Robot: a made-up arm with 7 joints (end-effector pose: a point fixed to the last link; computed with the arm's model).
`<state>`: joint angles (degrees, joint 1 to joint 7).
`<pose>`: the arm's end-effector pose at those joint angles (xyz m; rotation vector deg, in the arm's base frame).
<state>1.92 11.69 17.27 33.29 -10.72 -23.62 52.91</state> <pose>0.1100 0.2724 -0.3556 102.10 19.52 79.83</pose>
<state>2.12 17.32 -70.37 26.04 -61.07 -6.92 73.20</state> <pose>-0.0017 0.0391 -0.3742 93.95 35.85 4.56</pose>
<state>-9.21 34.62 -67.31 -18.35 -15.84 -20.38 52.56</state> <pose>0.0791 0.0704 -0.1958 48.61 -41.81 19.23</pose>
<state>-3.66 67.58 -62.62 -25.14 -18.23 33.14 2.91</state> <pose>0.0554 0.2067 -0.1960 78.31 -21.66 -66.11</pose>
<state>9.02 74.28 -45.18 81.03 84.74 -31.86 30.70</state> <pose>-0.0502 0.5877 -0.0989 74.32 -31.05 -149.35</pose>
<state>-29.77 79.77 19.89 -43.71 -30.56 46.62 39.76</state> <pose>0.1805 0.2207 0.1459 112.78 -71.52 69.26</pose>
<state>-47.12 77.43 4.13 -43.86 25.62 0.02 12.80</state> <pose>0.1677 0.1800 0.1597 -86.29 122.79 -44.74</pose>
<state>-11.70 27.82 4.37 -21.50 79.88 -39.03 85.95</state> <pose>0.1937 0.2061 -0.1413 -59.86 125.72 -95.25</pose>
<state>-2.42 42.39 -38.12 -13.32 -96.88 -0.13 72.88</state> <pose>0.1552 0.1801 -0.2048 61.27 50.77 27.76</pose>
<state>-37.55 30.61 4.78 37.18 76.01 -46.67 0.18</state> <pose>0.3428 0.2608 -0.2109 116.98 -105.57 -37.37</pose>
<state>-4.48 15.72 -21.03 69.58 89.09 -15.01 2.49</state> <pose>-0.0016 0.2300 -0.4706 85.53 -53.78 -104.86</pose>
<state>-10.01 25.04 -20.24 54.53 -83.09 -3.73 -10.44</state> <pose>0.1784 0.2671 -0.3927 36.38 25.43 36.87</pose>
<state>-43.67 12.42 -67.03 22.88 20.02 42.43 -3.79</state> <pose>0.2755 -0.0310 -0.2956 108.64 -61.95 -55.31</pose>
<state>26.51 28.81 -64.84 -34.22 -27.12 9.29 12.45</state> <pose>-0.0536 0.0485 -0.1652 22.48 -10.73 -20.26</pose>
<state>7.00 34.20 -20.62 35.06 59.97 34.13 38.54</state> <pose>0.0496 0.3452 -0.3756 -166.74 33.91 49.90</pose>
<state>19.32 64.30 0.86 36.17 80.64 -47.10 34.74</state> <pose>0.0289 0.4826 -0.1922 109.33 -83.56 -81.71</pose>
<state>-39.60 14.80 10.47 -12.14 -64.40 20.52 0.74</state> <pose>0.3113 0.1498 -0.0187 4.68 -47.09 30.03</pose>
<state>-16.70 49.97 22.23 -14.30 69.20 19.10 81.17</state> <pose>0.2312 0.3430 0.0044 -76.74 46.43 -78.94</pose>
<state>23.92 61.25 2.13 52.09 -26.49 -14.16 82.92</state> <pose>0.0031 0.5262 -0.1813 -153.30 -21.35 -61.68</pose>
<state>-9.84 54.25 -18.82 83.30 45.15 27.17 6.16</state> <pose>0.0350 0.5519 -0.2437 146.81 54.49 -84.43</pose>
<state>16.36 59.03 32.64 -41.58 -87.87 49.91 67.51</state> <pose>0.1198 0.2641 -0.0113 92.62 8.56 38.89</pose>
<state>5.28 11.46 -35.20 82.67 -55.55 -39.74 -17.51</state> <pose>-0.0501 0.1887 -0.4684 63.65 18.41 6.18</pose>
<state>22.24 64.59 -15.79 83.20 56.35 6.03 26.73</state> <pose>-0.1287 0.5912 -0.1345 -123.22 -20.20 116.43</pose>
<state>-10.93 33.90 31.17 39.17 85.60 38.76 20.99</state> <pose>0.1451 0.4777 -0.2501 -162.69 -30.65 18.66</pose>
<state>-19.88 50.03 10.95 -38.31 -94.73 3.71 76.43</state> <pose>0.1796 0.2358 0.0430 33.11 -2.78 64.66</pose>
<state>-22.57 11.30 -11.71 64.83 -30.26 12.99 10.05</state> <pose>0.2207 0.1578 -0.4303 71.40 29.70 3.18</pose>
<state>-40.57 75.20 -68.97 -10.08 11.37 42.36 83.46</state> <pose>0.2331 0.2670 -0.1047 -138.90 83.46 -39.84</pose>
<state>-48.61 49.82 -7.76 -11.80 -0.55 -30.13 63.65</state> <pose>0.2746 0.1935 0.0727 38.71 -98.66 106.91</pose>
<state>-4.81 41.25 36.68 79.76 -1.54 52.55 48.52</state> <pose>-0.0201 0.4755 -0.3231 110.53 122.79 2.11</pose>
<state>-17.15 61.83 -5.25 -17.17 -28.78 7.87 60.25</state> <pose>0.2468 0.2605 -0.0200 97.71 -44.91 73.86</pose>
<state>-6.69 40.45 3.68 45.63 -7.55 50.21 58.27</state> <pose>0.1291 0.4244 -0.3095 153.41 68.11 10.86</pose>
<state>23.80 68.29 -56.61 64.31 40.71 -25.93 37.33</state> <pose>-0.1442 0.5137 -0.1900 96.98 -35.39 -111.19</pose>
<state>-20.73 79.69 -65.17 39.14 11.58 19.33 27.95</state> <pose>0.1588 0.4899 -0.1602 -162.86 22.03 65.74</pose>
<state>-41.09 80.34 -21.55 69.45 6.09 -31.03 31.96</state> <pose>0.2561 0.5238 0.0329 162.73 -45.33 34.22</pose>
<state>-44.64 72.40 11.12 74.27 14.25 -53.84 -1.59</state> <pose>0.2656 0.5063 0.0364 133.13 -64.52 29.16</pose>
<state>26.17 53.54 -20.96 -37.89 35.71 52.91 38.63</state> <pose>0.0654 0.2579 -0.1749 155.69 -42.15 -1.36</pose>
